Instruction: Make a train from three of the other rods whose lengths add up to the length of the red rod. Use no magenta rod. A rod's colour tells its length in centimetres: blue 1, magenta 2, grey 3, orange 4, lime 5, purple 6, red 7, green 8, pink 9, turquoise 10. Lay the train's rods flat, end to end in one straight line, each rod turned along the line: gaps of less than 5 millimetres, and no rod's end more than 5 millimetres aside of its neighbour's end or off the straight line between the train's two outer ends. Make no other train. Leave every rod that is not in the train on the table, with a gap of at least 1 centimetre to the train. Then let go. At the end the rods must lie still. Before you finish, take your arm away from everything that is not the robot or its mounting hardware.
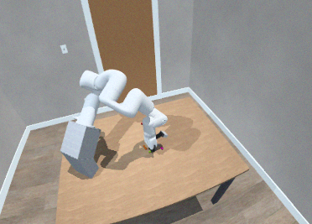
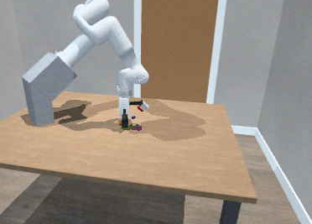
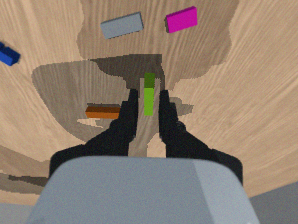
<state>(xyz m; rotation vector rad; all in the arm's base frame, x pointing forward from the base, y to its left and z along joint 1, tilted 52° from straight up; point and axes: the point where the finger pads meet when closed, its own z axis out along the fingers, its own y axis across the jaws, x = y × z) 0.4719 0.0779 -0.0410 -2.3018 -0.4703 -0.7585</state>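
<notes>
My hand is 30 mm above the lime rod. The rest, counted from my hand: orange rod (50 mm behind, 30 mm to the left, 30 mm below); grey rod (40 mm ahead, 50 mm to the left, 30 mm below); magenta rod (70 mm ahead, 20 mm to the left, 30 mm below).
</notes>
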